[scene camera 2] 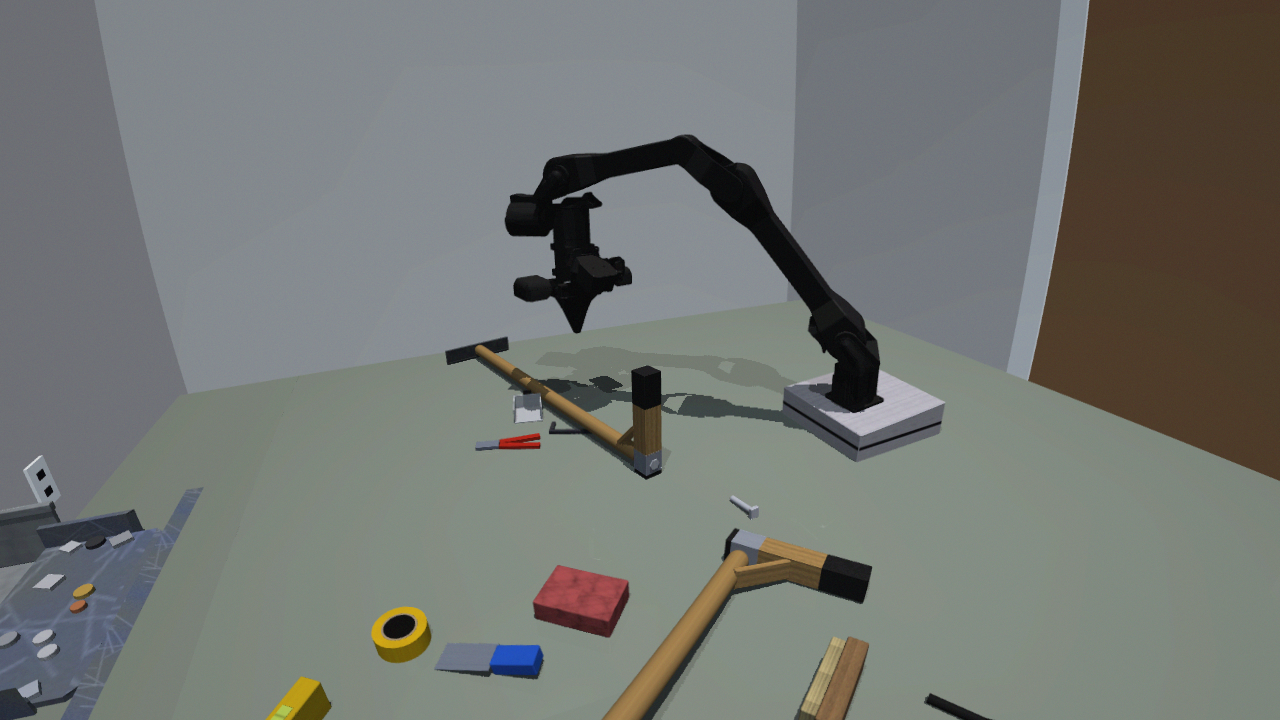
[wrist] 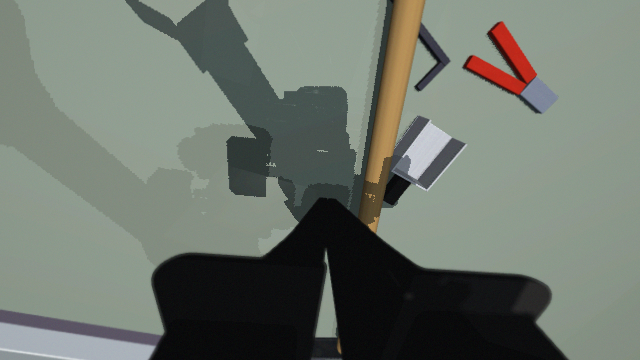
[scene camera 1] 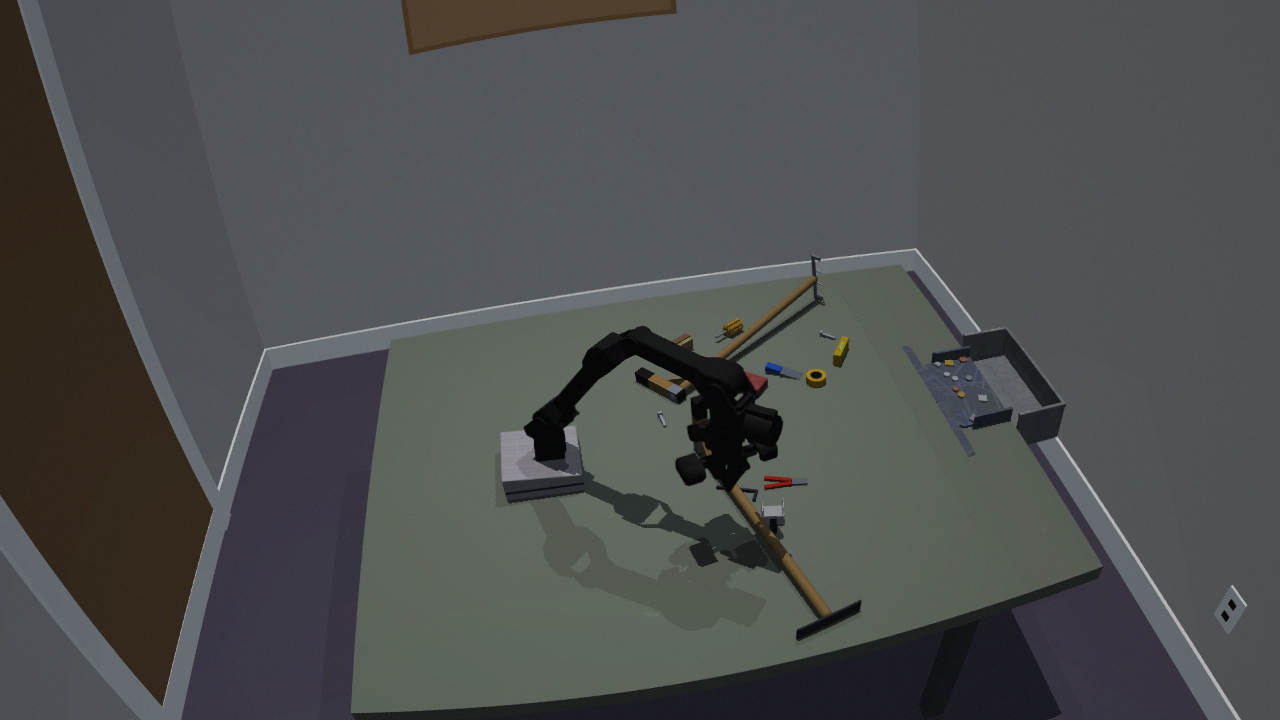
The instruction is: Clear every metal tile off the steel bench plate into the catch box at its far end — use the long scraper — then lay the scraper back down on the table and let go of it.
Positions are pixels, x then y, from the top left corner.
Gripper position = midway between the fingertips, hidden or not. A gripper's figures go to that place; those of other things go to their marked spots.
Labels:
My gripper (scene camera 2: 577, 332): 92 cm from the lens. A long wooden-handled scraper (scene camera 2: 646, 450) is 71 cm from the lens.

